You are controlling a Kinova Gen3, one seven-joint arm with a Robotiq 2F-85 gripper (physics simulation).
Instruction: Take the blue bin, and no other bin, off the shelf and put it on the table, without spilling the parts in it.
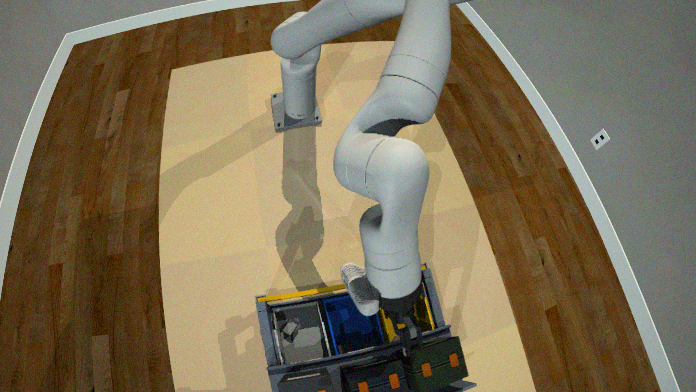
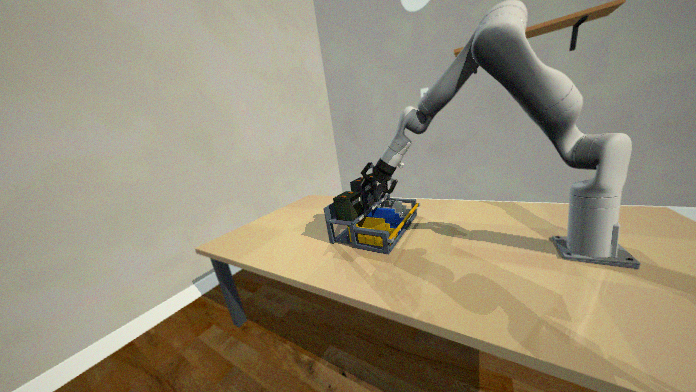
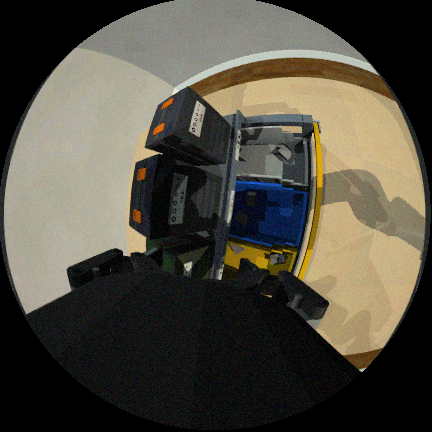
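Seen in the pictures: gripper, between the fingertips: [image 1: 400, 333] [image 2: 370, 192] [image 3: 200, 262]; arm's base, origin of its link: [image 1: 299, 107] [image 2: 589, 249].
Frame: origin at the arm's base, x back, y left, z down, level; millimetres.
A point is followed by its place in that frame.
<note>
The blue bin [image 1: 352, 325] {y 121, x -614, z 5 mm} [image 2: 386, 216] {y 74, x -643, z -29 mm} [image 3: 270, 212] {y 117, x -618, z 4 mm} sits in the middle slot of the shelf's low front row, with small dark parts in it. The grey shelf [image 1: 263, 330] {y -68, x -625, z -71 mm} [image 2: 385, 243] {y 292, x -512, z -31 mm} [image 3: 275, 120] {y -54, x -634, z -71 mm} has a yellow front rail and stands on the table [image 1: 210, 250] {y -218, x -434, z 14 mm} [image 2: 350, 280] {y 471, x -532, z 14 mm} [image 3: 350, 110] {y -220, x -443, z 14 mm}. My gripper [image 1: 407, 345] {y 180, x -640, z -180 mm} [image 2: 374, 195] {y 180, x -640, z -180 mm} [image 3: 200, 262] {y 180, x -640, z -180 mm} is open and empty. It points down at a slant, low over the divider between the yellow bin and the green case, to one side of the blue bin. Its fingertips are partly hidden.
A yellow bin [image 1: 425, 315] {y 277, x -608, z -48 mm} [image 2: 371, 234] [image 3: 232, 262] {y 265, x -663, z 5 mm} and a grey bin [image 1: 312, 340] {y 30, x -646, z 5 mm} [image 3: 260, 155] {y -3, x -674, z 5 mm} flank the blue bin. Behind the divider, a green case [image 1: 440, 367] {y 248, x -713, z -183 mm} [image 2: 346, 206] {y 292, x -679, z -151 mm} and two dark cases [image 1: 372, 377] {y 120, x -709, z -218 mm} [image 3: 215, 130] {y 11, x -708, z -132 mm} with orange latches stand higher.
</note>
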